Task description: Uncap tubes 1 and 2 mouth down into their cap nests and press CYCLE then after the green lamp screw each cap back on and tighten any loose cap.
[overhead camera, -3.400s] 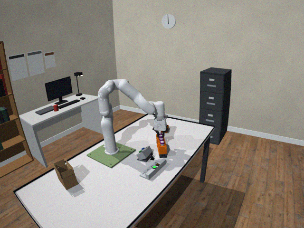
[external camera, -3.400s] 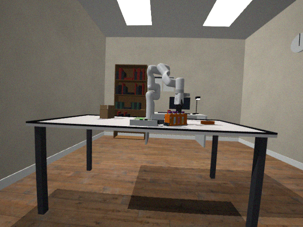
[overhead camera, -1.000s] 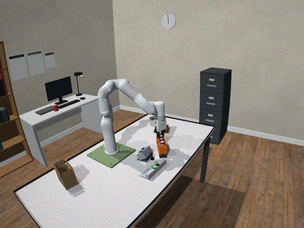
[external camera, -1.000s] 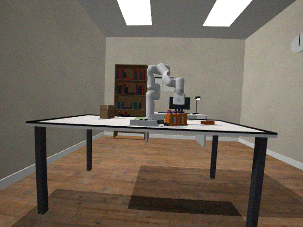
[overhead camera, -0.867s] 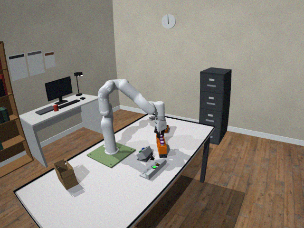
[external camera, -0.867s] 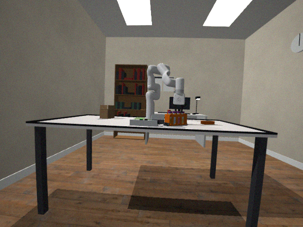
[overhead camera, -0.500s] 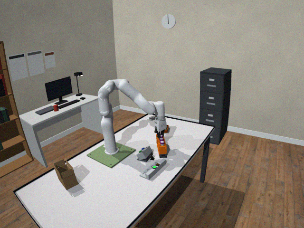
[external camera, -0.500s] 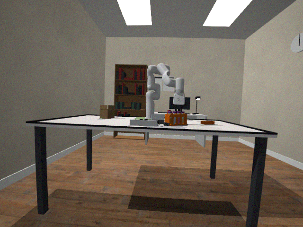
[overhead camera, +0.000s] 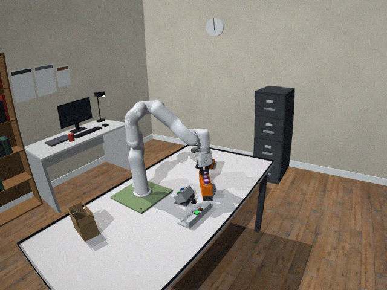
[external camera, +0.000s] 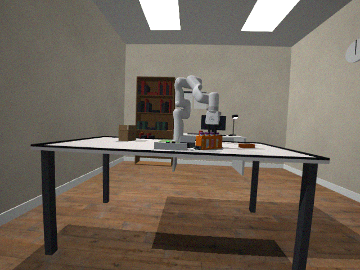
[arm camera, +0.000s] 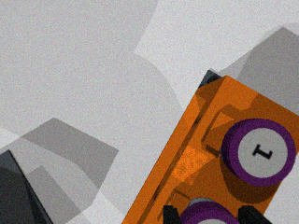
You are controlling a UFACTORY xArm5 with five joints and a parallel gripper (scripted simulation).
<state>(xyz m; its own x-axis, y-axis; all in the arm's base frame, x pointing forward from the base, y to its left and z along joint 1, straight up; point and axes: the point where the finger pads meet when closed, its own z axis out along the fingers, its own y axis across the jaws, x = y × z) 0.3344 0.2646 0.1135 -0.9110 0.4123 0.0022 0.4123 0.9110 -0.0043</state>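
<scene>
My gripper is now 1 cm above the purple cap marked 2. Round my hand: purple cap marked 1 (3 cm behind, 4 cm to the left, 1 cm below); cap 4 (6 cm ahead, 8 cm to the right, 1 cm below); blue cycle key (7 cm behind, 17 cm to the right, 6 cm below).
</scene>
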